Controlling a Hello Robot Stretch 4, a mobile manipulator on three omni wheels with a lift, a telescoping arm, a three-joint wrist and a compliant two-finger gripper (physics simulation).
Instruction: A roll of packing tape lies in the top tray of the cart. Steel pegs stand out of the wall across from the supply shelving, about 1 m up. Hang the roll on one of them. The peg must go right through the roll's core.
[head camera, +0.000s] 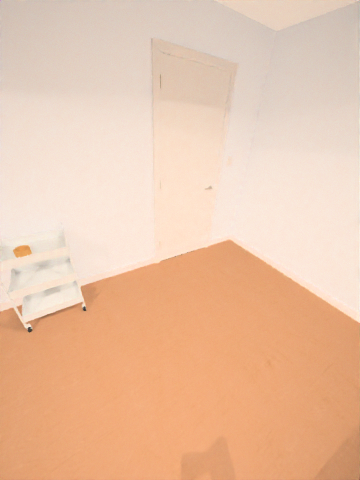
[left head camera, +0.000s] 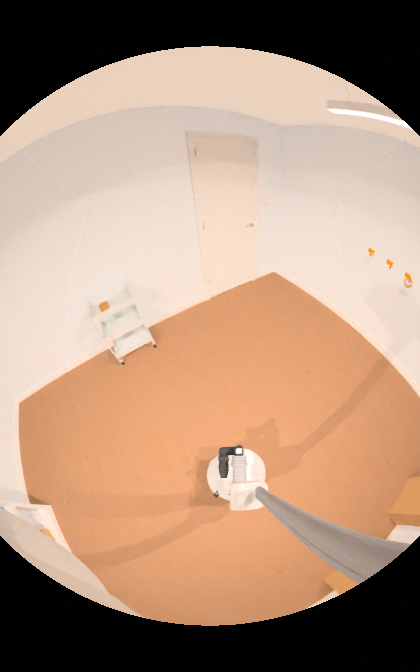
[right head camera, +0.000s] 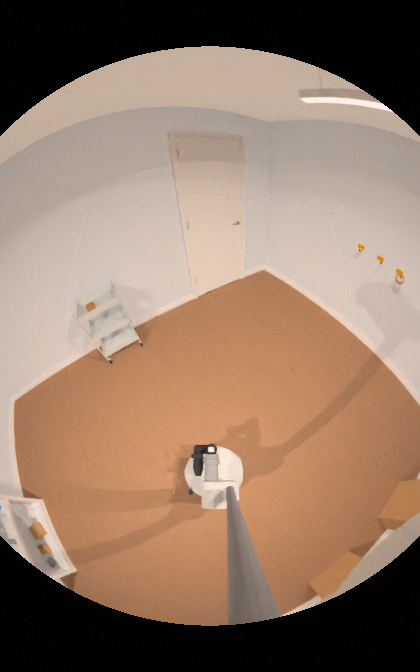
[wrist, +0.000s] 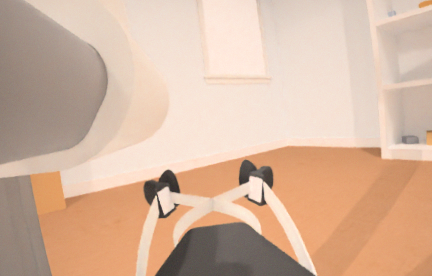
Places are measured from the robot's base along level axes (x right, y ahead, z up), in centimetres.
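Pixels of known places: gripper, fingertip midpoint: (wrist: 208, 179).
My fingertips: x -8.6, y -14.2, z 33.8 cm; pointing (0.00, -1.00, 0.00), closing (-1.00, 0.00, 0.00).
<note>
Behind a point stands the place of what it marks.
The orange-brown roll of tape (head camera: 22, 251) @[y 121.4, x -111.4, z 68.5 cm] (left head camera: 104, 306) (right head camera: 91, 306) lies in the top tray of the white three-tier cart (head camera: 42, 291) @[y 136.8, x -125.0, z 10.6 cm] (left head camera: 118, 329) (right head camera: 106, 330), which stands against the wall left of the door. Three pegs with orange mounts show on the right wall: a first peg (left head camera: 371, 252) (right head camera: 361, 248), a middle peg (left head camera: 389, 263) (right head camera: 380, 259) and a third peg (left head camera: 408, 276) (right head camera: 399, 272) with a ring-shaped thing hanging at it. My gripper (wrist: 208, 179) @[y -14.2, x -8.6, z 33.8 cm] is open and empty in the wrist view, its fingertips well apart, far from the cart, over my base.
A door (head camera: 192, 150) @[y 230.6, x 11.6, z 132.0 cm] (left head camera: 225, 215) (right head camera: 212, 215) is right of the cart. Shelving (wrist: 384, 100) @[y -156.2, x -141.1, z 39.6 cm] (right head camera: 60, 540) stands at the lower left in the right head view. Cardboard boxes (left head camera: 407, 505) (right head camera: 400, 504) (right head camera: 335, 575) (wrist: 48, 192) @[y -131.1, x 84.7, z 9.0 cm] stand by the wall behind my mast (right head camera: 247, 560).
</note>
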